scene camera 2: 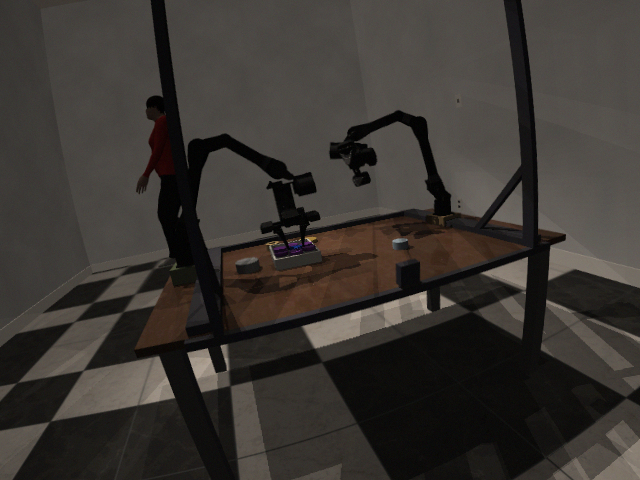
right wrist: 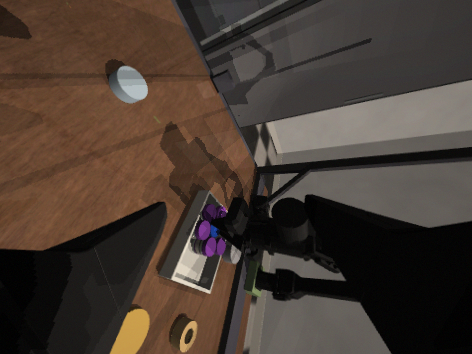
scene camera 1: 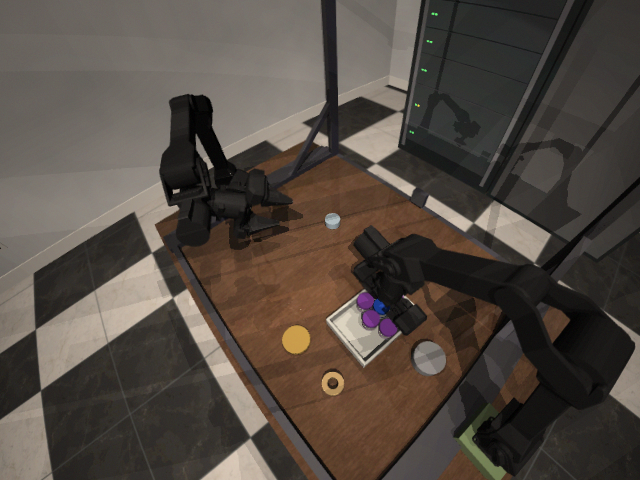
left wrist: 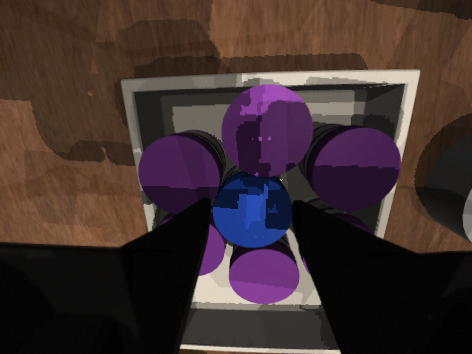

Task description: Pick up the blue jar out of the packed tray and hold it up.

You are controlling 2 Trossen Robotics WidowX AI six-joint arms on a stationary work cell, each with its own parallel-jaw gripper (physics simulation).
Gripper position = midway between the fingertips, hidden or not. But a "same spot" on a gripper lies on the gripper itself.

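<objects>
My left gripper in scene camera 2 (296, 247); my right gripper in scene camera 2 (353, 175). My left gripper and my right gripper shown in the right wrist view and in scene camera 1. My left gripper in the left wrist view (251, 207); my right gripper out of frame in the left wrist view. On my right gripper, (right wrist: 404, 275) and (scene camera 1: 267, 193) are the same spot. On my left gripper, (scene camera 1: 369, 284) and (right wrist: 240, 233) are the same spot.
</objects>
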